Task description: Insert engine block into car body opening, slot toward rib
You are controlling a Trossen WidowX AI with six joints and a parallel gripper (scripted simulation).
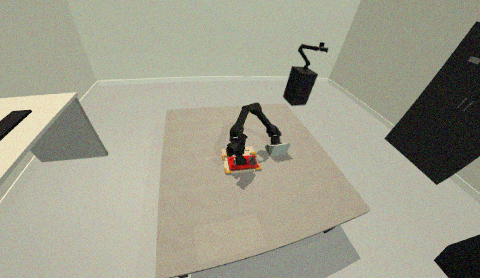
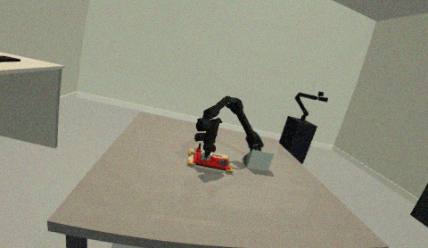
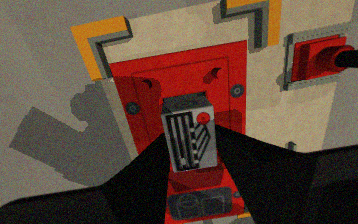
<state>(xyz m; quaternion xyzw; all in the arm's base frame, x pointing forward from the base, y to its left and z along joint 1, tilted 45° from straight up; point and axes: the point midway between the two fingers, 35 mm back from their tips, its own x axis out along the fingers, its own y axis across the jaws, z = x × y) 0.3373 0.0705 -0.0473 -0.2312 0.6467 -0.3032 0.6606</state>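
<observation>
Now: the engine block 10 mm below my gripper tip.
</observation>
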